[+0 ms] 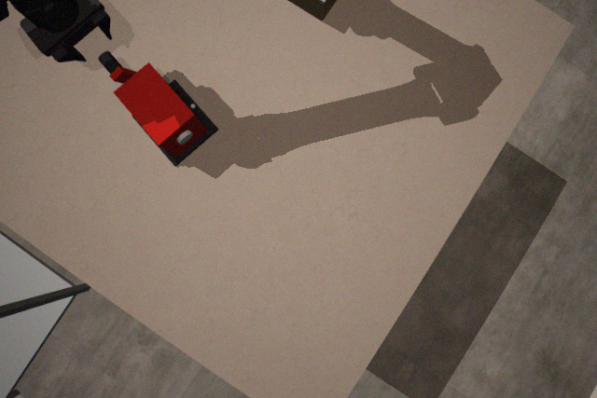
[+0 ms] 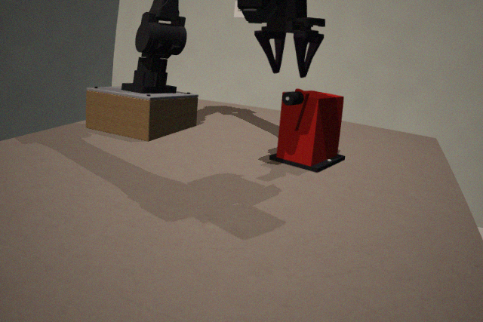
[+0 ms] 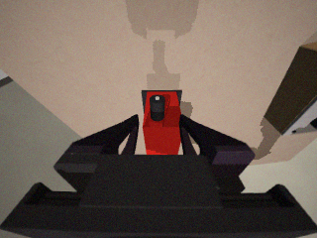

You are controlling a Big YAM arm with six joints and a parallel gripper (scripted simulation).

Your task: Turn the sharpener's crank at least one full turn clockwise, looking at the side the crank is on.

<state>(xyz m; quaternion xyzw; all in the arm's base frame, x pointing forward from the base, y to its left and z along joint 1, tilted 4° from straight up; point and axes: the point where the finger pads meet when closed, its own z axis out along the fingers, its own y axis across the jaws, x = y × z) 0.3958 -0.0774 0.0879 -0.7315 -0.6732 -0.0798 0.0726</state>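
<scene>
The black handle lies 20 mm to the left of my hand and 50 mm below it. From my hand the other things lie so: crank 20 mm to the left, 50 mm below.
</scene>
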